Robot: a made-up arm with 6 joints. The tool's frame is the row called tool. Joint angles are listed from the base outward. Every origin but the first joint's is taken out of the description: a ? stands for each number. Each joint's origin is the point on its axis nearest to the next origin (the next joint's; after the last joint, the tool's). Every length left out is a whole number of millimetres.
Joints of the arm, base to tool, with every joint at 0 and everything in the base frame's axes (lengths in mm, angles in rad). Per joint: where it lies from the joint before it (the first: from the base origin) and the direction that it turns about. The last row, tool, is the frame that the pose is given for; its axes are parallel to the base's.
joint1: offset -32 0 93 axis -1 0 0
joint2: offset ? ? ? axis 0 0 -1
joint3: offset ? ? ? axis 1 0 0
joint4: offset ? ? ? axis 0 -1 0
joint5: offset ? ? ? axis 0 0 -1
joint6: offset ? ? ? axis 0 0 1
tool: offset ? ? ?
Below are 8 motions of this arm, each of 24 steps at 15 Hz.
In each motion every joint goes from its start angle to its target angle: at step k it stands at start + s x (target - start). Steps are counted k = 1, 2, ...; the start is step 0. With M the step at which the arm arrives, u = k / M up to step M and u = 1 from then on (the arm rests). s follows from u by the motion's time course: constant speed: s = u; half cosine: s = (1 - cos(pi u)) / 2; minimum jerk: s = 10 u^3 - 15 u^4 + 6 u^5.
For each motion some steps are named. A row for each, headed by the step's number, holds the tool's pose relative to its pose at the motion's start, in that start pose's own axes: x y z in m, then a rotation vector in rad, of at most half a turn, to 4 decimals.
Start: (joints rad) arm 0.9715 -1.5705 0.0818 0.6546 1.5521 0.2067
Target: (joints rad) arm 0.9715 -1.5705 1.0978 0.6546 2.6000 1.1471
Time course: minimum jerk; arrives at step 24
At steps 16, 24:
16: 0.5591 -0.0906 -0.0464 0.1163 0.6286 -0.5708
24: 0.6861 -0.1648 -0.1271 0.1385 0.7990 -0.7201

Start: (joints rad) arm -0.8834 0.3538 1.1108 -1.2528 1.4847 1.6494
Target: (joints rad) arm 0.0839 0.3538 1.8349 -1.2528 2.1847 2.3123
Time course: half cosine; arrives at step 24
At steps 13, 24:
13: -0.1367 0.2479 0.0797 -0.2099 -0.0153 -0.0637
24: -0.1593 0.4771 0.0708 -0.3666 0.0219 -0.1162

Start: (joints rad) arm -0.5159 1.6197 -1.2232 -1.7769 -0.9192 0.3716
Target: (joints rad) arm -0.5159 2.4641 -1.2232 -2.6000 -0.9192 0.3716
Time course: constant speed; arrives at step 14
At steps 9, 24:
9: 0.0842 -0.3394 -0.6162 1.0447 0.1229 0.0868
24: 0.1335 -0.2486 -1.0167 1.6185 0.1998 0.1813

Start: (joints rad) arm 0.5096 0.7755 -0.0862 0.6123 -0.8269 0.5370
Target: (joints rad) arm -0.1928 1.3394 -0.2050 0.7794 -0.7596 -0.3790
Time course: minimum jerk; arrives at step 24
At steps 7, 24:
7: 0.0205 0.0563 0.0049 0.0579 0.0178 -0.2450
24: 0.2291 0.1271 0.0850 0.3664 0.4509 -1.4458

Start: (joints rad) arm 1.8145 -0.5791 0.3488 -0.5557 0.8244 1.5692
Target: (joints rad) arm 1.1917 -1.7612 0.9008 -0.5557 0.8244 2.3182
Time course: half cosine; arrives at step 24
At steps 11, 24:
11: 0.2545 -0.0169 0.0589 0.0806 -0.0203 1.0135
24: 0.6128 0.2781 0.1656 0.1466 0.1636 2.2446

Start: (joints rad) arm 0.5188 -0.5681 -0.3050 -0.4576 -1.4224 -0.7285
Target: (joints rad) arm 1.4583 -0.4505 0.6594 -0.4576 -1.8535 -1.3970
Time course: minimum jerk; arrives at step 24
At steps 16, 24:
16: -0.1956 -0.2013 -0.0194 0.3244 0.2105 -0.2397
24: -0.2544 -0.2374 0.0127 0.3931 0.2479 -0.3412

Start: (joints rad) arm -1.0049 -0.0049 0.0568 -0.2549 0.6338 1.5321
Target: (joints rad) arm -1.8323 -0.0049 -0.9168 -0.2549 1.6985 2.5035
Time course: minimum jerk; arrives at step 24
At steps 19, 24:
19: 0.4180 0.2330 -0.1258 -0.0893 0.0974 -0.1230
24: 0.4460 0.2491 -0.1253 -0.0957 0.1038 -0.1316

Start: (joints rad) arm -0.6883 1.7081 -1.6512 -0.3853 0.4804 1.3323
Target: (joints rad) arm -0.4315 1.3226 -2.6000 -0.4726 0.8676 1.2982
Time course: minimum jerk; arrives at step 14
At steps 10, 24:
10: 0.3085 -0.0478 0.0209 -0.5507 0.2769 -1.0060
24: 0.3462 -0.1047 0.0172 -0.6356 0.3217 -1.1942

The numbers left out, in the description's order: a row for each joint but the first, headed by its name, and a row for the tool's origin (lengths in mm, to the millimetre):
joint2: 0 37 -380
joint3: 72 -326 0
joint4: 0 19 -3
joint5: 365 0 489
joint6: -68 -36 0
tool: -103 129 0

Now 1 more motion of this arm.
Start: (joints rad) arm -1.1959 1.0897 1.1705 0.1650 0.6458 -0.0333
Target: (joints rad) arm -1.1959 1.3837 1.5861 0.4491 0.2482 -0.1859
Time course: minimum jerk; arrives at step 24
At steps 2, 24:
2: -0.0006 -0.0023 0.0014 0.0033 -0.0009 0.0003
24: -0.1751 -0.4813 0.0998 0.6233 -0.2833 0.0548

